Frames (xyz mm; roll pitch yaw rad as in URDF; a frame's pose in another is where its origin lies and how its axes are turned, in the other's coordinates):
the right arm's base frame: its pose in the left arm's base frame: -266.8 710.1 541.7 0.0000 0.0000 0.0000
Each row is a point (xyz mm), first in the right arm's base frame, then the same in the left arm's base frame.
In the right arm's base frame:
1: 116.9 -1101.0 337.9
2: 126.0 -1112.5 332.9
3: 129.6 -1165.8 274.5
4: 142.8 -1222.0 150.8
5: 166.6 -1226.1 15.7
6: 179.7 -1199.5 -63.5
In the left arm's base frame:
1: -149.9 -390.9 879.6
2: -140.8 -402.4 874.6
3: -137.2 -455.7 816.2
4: -124.0 -511.9 692.5
5: -100.2 -516.0 557.4
6: -87.1 -489.4 478.2

